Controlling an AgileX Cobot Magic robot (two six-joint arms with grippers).
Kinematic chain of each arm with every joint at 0, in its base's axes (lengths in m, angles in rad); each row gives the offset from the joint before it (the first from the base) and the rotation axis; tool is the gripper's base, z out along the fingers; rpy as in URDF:
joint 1: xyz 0 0 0.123 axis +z
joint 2: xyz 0 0 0 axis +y
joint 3: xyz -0.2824 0 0.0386 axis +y
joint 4: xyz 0.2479 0 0.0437 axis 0.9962 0 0.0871
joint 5: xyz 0 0 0 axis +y
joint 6: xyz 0.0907 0 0.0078 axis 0.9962 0 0.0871
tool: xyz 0 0 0 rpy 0 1.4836 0
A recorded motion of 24 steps. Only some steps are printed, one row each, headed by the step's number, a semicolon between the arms.
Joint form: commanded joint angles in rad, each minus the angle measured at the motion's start. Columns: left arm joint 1, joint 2, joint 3, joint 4, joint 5, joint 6; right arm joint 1, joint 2, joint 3, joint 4, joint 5, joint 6.
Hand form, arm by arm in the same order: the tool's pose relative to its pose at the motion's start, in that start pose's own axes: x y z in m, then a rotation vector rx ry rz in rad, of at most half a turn. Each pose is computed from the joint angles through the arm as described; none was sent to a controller.
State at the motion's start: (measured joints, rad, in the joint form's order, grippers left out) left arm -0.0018 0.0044 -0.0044 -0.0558 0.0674 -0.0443; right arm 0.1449 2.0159 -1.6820 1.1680 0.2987 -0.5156
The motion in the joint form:
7: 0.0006 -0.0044 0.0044 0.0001 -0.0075 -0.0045; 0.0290 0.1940 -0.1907 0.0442 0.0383 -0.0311
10: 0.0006 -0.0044 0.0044 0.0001 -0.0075 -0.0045; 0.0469 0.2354 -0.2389 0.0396 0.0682 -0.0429
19: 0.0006 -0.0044 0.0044 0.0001 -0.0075 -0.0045; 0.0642 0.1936 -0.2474 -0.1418 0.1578 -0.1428
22: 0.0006 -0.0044 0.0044 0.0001 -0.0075 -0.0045; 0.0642 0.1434 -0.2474 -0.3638 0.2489 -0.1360
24: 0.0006 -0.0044 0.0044 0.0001 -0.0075 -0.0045; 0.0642 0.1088 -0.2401 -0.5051 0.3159 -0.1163
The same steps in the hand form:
7: 0.0005 0.0001 -0.0002 -0.0003 -0.0076 -0.0044; 0.0176 -0.0075 0.0539 -0.0493 0.0472 0.0018
10: 0.0005 0.0001 -0.0002 -0.0003 -0.0076 -0.0044; 0.0264 -0.0024 0.0655 -0.0802 0.0792 -0.0228
19: 0.0005 0.0001 -0.0002 -0.0003 -0.0076 -0.0044; 0.0269 0.0176 0.0528 -0.1163 0.1499 -0.3156
22: 0.0005 0.0001 -0.0002 -0.0003 -0.0076 -0.0044; 0.0219 0.0260 0.0354 -0.0973 0.2258 -0.5291
24: 0.0005 0.0001 -0.0002 -0.0003 -0.0076 -0.0044; 0.0200 0.0285 0.0230 -0.0687 0.2886 -0.6437

